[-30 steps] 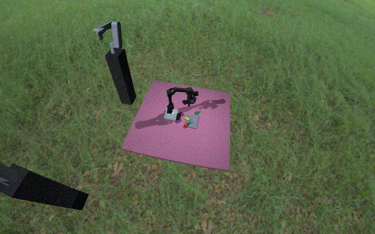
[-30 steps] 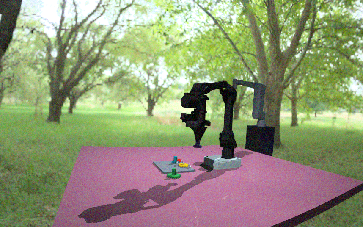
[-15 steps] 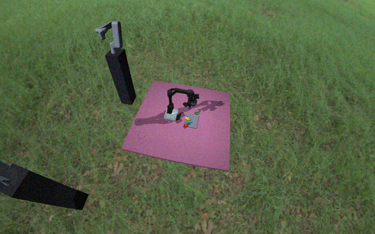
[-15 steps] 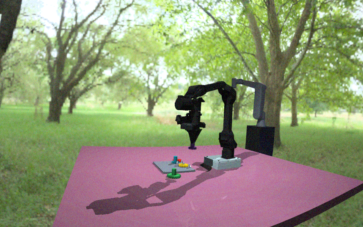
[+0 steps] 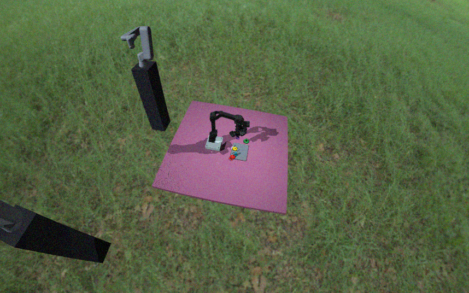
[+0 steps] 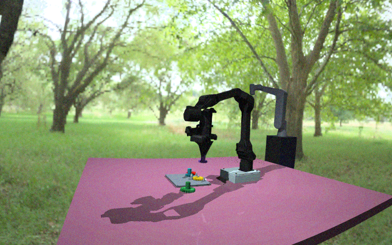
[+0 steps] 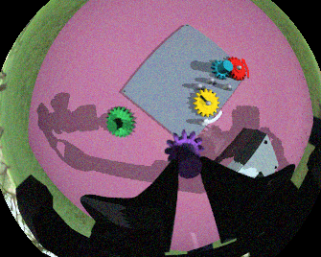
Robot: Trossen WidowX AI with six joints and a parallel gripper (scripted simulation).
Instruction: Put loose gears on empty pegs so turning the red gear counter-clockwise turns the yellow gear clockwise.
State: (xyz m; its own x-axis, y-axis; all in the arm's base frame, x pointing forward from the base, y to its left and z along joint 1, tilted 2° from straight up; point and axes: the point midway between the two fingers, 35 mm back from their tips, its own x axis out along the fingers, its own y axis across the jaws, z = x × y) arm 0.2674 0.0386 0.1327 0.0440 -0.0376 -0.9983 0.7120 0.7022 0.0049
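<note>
Now: the teal gear 150 mm to the right of my gripper tip, 120 mm below it and 10 mm ahead of it. From my gripper tip the other things lie so: yellow gear: 120 mm below, 70 mm to the right, 10 mm behind; then green gear: 120 mm below, 100 mm ahead, 70 mm to the left; then purple gear: 10 mm below.
</note>
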